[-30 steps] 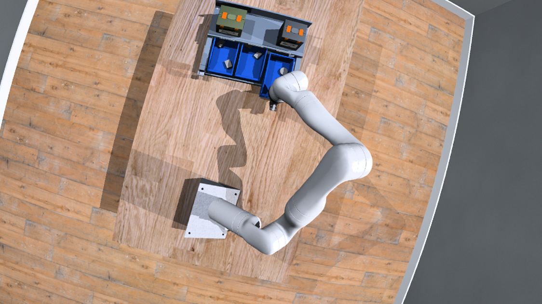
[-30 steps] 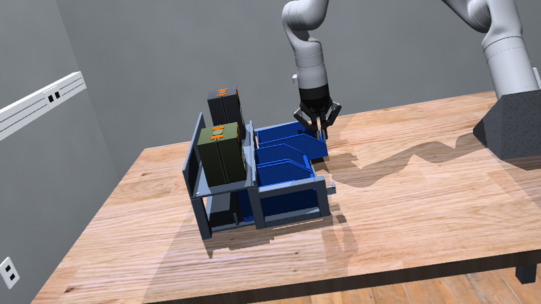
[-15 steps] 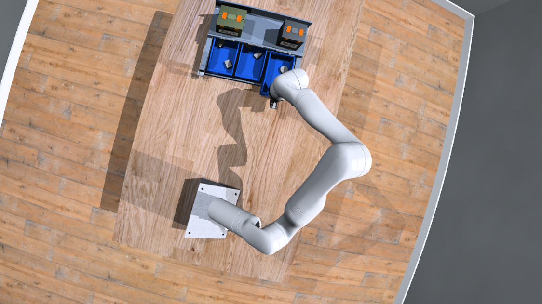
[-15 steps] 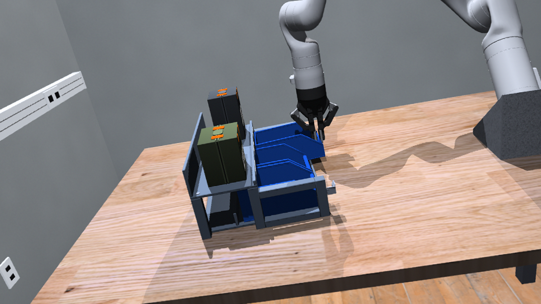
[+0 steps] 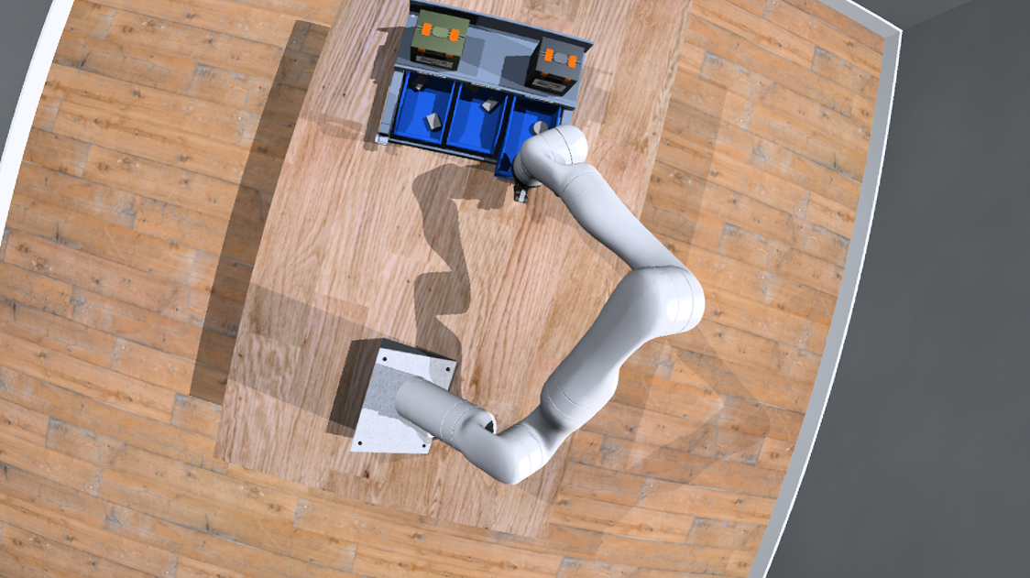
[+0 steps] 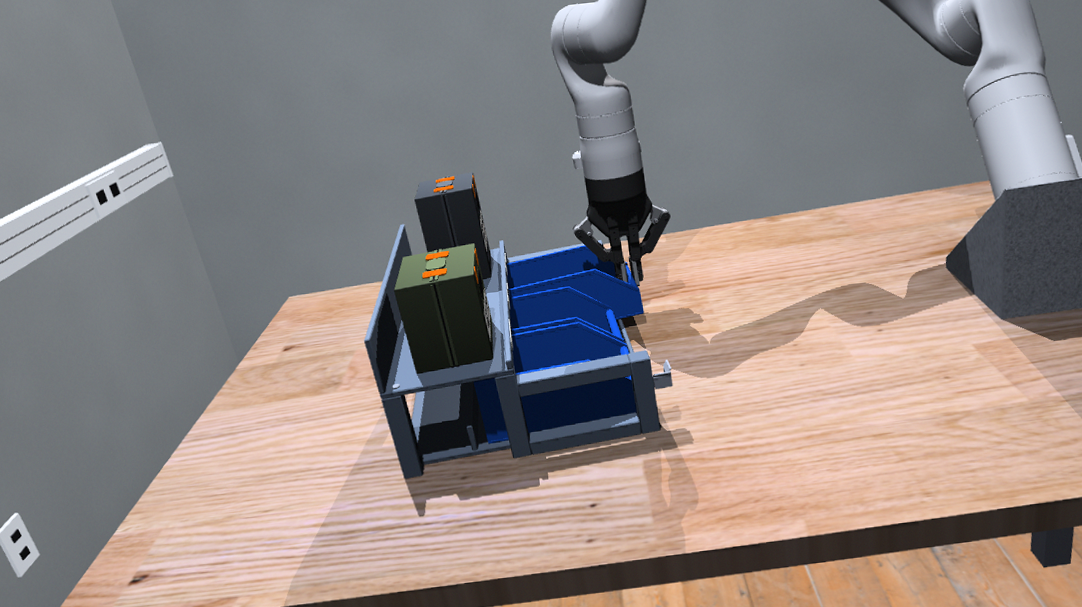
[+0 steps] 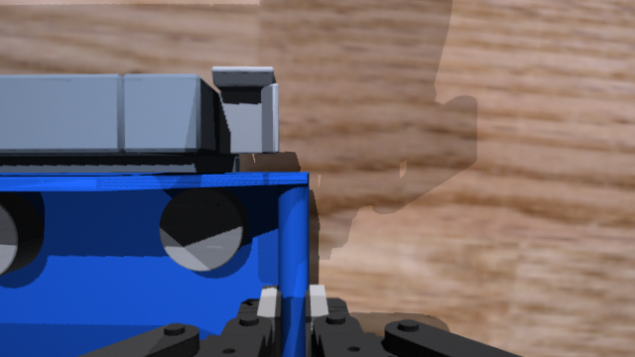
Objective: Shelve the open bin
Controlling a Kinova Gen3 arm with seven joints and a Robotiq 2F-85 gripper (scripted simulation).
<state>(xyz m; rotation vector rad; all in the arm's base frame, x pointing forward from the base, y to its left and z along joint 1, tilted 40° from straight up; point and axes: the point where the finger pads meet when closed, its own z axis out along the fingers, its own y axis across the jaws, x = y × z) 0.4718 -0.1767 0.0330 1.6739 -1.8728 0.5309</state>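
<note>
My hand is 12 cm short of the round grey part, 3 cm to the left of it and 3 cm above it. Also, from my hand: green box: 23 cm ahead, 21 cm to the left, 9 cm above; dark box: 21 cm ahead, 10 cm above, 2 cm to the right; shelf: 15 cm ahead, 10 cm to the left, 1 cm above.
</note>
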